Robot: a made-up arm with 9 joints.
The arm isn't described. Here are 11 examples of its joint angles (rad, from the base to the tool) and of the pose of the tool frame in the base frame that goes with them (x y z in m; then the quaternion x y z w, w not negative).
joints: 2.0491 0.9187 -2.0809 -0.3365 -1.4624 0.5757 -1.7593 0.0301 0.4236
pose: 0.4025 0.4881 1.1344 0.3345 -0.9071 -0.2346 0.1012
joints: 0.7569 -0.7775 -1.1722 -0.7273 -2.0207 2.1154 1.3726 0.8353 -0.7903
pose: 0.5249 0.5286 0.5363 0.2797 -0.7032 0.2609 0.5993
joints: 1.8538 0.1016 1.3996 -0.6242 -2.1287 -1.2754 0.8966 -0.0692 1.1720
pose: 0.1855 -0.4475 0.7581 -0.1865 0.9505 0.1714 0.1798
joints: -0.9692 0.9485 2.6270 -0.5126 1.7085 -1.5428 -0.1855 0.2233 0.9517
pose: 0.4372 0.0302 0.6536 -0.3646 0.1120 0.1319 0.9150
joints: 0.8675 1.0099 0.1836 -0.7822 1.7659 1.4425 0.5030 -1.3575 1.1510
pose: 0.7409 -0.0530 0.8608 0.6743 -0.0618 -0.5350 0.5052
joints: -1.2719 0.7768 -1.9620 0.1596 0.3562 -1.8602 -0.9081 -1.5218 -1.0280
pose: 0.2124 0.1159 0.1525 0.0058 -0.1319 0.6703 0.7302
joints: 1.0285 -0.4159 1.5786 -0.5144 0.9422 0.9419 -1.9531 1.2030 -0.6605
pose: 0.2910 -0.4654 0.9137 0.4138 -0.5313 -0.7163 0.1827
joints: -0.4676 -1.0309 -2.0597 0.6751 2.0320 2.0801 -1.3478 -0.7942 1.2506
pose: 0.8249 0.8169 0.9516 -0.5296 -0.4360 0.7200 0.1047
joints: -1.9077 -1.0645 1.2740 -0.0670 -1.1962 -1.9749 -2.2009 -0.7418 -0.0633
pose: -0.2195 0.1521 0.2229 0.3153 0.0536 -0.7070 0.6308
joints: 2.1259 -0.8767 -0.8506 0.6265 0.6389 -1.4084 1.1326 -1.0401 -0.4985
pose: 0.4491 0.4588 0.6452 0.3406 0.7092 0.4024 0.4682
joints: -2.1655 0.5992 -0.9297 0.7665 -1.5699 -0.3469 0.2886 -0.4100 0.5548
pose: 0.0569 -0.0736 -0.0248 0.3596 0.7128 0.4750 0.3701
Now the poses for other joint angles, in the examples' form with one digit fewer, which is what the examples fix.
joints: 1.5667 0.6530 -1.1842 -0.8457 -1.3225 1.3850 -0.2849 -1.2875 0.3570
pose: 0.495 0.597 1.015 0.534 -0.052 -0.836 0.115
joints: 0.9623 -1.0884 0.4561 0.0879 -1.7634 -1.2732 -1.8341 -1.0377 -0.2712
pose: 0.178 0.149 0.975 0.577 -0.228 0.168 0.766
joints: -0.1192 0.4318 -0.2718 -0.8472 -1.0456 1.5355 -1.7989 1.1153 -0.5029
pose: 0.055 0.074 1.425 0.301 0.876 -0.366 0.088
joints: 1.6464 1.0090 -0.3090 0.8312 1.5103 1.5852 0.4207 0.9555 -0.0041
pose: 0.897 -0.519 0.854 -0.037 -0.901 0.215 0.376
